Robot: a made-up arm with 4 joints. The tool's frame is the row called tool. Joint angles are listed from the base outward. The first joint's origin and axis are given. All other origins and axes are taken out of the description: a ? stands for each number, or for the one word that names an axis. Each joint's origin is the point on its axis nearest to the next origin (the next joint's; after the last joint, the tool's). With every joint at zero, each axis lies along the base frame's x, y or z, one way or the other. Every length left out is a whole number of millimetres.
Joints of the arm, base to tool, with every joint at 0 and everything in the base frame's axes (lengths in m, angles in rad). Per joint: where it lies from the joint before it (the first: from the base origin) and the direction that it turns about. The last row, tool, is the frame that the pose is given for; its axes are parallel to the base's.
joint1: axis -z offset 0 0 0.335
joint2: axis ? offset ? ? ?
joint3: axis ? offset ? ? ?
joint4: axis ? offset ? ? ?
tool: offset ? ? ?
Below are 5 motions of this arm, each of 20 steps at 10 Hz.
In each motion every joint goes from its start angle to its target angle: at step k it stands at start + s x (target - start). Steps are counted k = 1, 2, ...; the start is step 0. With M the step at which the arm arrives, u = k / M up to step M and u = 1 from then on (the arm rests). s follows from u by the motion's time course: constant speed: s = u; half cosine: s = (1 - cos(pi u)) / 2; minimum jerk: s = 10 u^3 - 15 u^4 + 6 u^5.
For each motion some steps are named. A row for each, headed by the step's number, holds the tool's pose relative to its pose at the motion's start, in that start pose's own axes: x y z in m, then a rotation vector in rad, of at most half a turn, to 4 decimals.
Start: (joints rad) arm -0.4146 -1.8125 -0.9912 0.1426
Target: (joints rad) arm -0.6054 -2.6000 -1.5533 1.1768
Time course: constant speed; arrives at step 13
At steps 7, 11, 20:
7: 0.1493 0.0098 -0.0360 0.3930 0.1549 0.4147
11: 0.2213 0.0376 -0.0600 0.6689 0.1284 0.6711
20: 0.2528 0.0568 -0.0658 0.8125 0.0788 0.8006

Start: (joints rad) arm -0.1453 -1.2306 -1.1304 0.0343
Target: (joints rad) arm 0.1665 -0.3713 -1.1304 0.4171
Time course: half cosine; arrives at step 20
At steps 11, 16, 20:
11: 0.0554 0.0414 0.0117 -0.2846 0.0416 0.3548
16: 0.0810 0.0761 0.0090 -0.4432 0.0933 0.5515
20: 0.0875 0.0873 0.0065 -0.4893 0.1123 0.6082

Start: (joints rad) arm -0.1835 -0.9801 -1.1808 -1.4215
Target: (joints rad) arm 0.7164 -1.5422 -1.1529 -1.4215
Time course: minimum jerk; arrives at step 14
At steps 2, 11, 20:
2: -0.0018 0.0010 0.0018 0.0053 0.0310 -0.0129
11: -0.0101 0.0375 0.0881 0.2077 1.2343 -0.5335
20: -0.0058 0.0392 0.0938 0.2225 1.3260 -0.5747

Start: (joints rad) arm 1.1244 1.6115 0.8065 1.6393
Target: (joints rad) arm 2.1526 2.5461 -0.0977 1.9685
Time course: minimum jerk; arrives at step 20
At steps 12, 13, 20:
12: 0.0240 -0.0816 -0.1284 0.6131 -0.0806 0.1605
13: 0.0251 -0.0862 -0.1442 0.6853 -0.1018 0.1762
20: 0.0269 -0.0935 -0.1872 0.8884 -0.1763 0.2156

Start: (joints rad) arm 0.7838 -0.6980 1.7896 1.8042
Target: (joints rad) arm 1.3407 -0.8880 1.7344 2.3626
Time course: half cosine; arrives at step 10
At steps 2, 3, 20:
2: 0.0309 -0.0003 -0.0159 0.0230 0.0660 0.0686
3: 0.0650 0.0014 -0.0376 0.0541 0.1410 0.1474
20: 0.2193 0.0737 -0.2665 0.4134 0.6252 0.6745

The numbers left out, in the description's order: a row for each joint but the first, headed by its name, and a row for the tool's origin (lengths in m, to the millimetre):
joint2: axis +z, xyz -0.043 0.009 0
joint3: axis -y, xyz -0.066 0.138 0
joint4: axis +z, xyz -0.085 0 0.155
tool: xyz 0.024 -0.225 0

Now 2 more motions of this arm.
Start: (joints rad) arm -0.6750 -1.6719 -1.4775 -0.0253
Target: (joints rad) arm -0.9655 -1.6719 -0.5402 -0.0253
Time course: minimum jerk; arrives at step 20
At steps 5, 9, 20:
5: -0.0144 0.0018 -0.0033 -0.0273 -0.0977 0.0043
9: -0.0516 0.0039 -0.0208 -0.1045 -0.3837 0.0333
20: -0.0938 -0.0107 -0.0776 -0.2314 -0.9367 0.1606

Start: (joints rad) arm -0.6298 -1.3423 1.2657 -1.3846
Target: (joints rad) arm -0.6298 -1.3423 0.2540 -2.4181
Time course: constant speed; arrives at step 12
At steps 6, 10, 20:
6: -0.0933 0.1289 0.1287 -0.5101 -0.0369 -0.5056
10: -0.1406 0.2646 0.1539 -0.8426 -0.2101 -0.8084
20: -0.1588 0.3346 0.1408 -0.9976 -0.3423 -0.9407

